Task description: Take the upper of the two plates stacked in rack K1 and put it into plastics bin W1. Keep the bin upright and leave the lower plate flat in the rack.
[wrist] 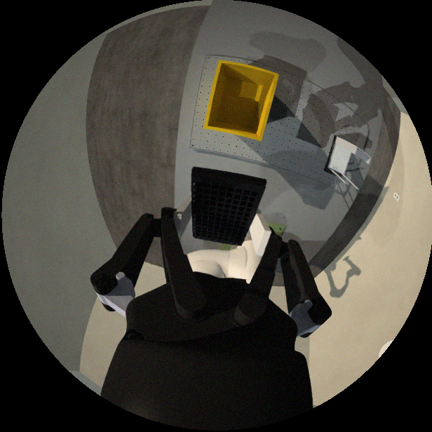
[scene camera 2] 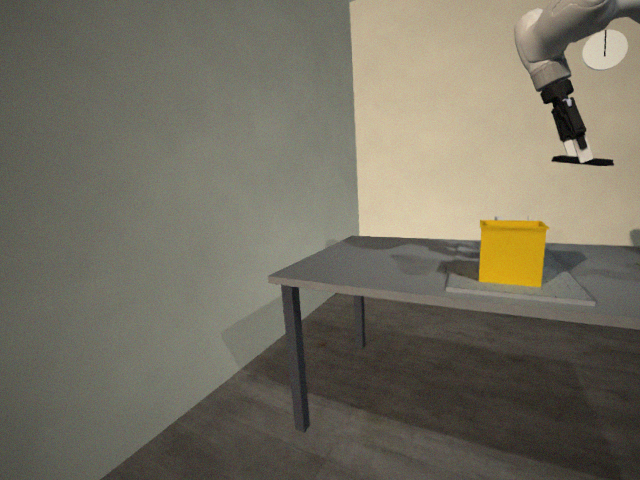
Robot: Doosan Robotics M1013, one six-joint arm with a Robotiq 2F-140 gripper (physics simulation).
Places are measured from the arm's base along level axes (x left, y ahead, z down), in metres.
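Pixels of known places: gripper, fingertip midpoint: (scene camera 2: 581, 161).
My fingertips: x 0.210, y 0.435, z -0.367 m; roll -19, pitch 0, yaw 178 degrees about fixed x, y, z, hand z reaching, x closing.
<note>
Ahead of a thing's pixels: the offset from my fingertips to its top centre. "spot": to the spot under its first point. Level surfaces: height alone.
A black plate with a grid of wells @(spot: dy -0.039, dx +0.038, dz +0.002 m) (scene camera 2: 602, 161) (wrist: 225, 205) is held between the pale fingertips of my gripper (scene camera 2: 577, 150) (wrist: 222, 212), which is shut on it. The plate hangs high above the table, slightly tilted. The yellow bin W1 @(dy +0.171, dx +0.009, dz +0.178 m) (scene camera 2: 511, 255) (wrist: 235, 134) stands upright, open at the top. In scene camera 2 the plate is above and to the right of the bin. A small pale, dark-edged piece with thin rods (wrist: 342, 155), possibly rack K1, shows at the right of the wrist view. The lower plate cannot be made out clearly.
The bin stands on a perforated board @(dz +0.358 m) (scene camera 2: 460, 283) (wrist: 200, 115) on the grey table @(dz +0.371 m) (scene camera 2: 372, 268) (wrist: 185, 165). The pale piece with rods is at the board's far end. A green item (wrist: 276, 228) is partly hidden behind the fingers. A grey wall (scene camera 2: 180, 180) stands at the left.
</note>
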